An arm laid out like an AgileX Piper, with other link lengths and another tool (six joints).
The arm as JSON. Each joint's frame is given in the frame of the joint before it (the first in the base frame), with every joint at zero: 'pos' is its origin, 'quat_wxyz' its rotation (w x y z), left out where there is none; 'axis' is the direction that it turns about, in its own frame. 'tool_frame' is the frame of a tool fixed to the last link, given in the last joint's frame.
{
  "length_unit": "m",
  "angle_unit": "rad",
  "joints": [
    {
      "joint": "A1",
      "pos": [
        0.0,
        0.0,
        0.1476
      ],
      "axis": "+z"
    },
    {
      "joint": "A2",
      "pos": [
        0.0,
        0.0,
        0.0
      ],
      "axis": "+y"
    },
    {
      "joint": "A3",
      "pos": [
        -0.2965,
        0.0,
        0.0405
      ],
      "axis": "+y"
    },
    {
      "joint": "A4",
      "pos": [
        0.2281,
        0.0,
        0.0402
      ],
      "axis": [
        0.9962,
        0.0,
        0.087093
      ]
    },
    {
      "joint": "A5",
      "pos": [
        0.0,
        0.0,
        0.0
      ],
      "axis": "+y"
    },
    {
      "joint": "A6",
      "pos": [
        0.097,
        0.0,
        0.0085
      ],
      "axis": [
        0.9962,
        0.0,
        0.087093
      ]
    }
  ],
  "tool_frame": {
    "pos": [
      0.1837,
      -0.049,
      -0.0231
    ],
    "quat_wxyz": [
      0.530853,
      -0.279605,
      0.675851,
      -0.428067
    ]
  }
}
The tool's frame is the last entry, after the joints.
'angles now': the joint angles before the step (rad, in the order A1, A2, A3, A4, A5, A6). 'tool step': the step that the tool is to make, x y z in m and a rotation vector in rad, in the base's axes. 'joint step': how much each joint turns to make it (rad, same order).
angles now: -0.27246 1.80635 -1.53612 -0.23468 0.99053 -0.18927
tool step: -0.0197 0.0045 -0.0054 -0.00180 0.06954 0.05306
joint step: -0.00016 -0.03167 0.05656 0.00547 0.02942 -0.06692
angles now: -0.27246 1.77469 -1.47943 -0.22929 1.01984 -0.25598
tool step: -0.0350 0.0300 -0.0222 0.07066 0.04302 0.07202
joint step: -0.00018 -0.10504 0.19727 0.08622 -0.04677 -0.09141
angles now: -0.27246 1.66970 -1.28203 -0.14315 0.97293 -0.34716
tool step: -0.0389 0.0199 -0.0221 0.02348 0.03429 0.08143
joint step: -0.00021 -0.11214 0.22118 0.03750 -0.07924 -0.08952
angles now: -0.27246 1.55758 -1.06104 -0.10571 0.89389 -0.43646
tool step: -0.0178 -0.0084 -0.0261 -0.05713 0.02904 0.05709
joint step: 0.00007 -0.01221 0.15944 -0.08093 -0.13618 -0.00205
